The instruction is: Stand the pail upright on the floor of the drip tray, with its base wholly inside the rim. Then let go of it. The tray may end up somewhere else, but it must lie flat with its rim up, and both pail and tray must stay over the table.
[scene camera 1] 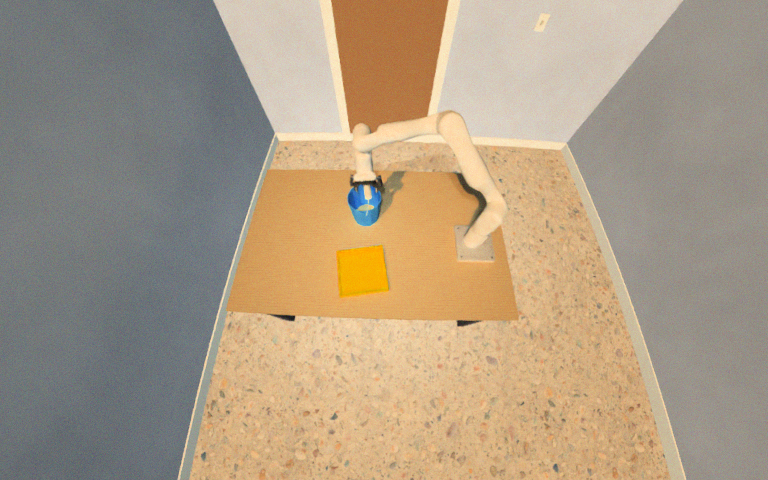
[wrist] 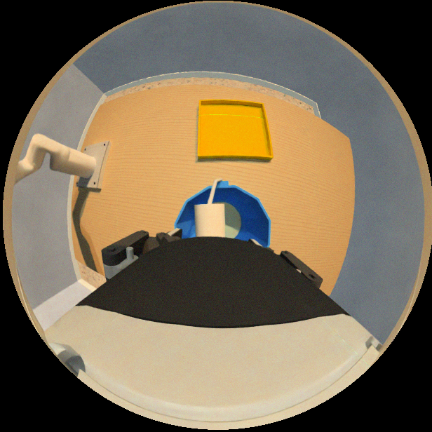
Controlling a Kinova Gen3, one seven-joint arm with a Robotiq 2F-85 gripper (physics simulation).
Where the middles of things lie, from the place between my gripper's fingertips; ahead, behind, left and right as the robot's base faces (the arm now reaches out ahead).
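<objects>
I can see the yellow drip tray (scene camera 1: 361, 271), and measured from my hand it is 33 cm to the left of it, 3 cm ahead of it and 22 cm below it.
</objects>
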